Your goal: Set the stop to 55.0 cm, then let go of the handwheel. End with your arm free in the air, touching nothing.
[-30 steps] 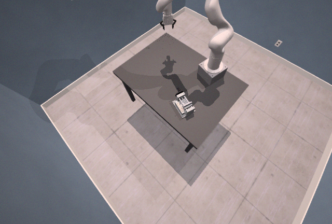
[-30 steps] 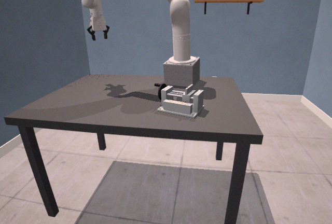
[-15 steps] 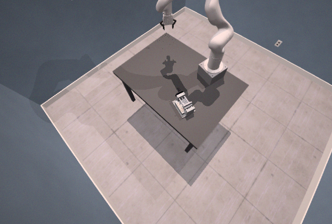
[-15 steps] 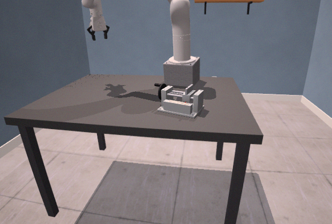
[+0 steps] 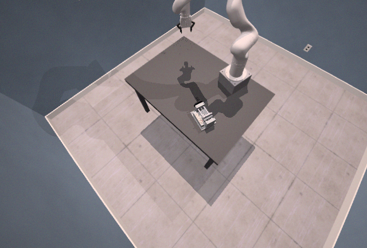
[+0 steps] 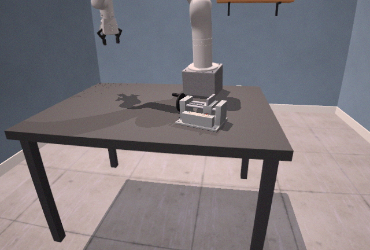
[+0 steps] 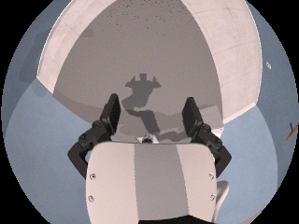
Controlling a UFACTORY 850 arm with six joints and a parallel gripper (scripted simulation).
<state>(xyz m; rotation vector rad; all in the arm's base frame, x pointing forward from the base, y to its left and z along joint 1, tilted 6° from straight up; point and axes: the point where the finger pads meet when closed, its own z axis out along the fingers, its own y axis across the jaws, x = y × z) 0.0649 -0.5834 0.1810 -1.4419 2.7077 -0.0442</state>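
My hand is 34 cm short of the dark handle, 53 cm to the right of it and 22 cm above it. The rest, counted from my hand: black handwheel 35 cm ahead, 54 cm to the left, 23 cm below; grey stop fixture 41 cm ahead, 70 cm to the left, 24 cm below.
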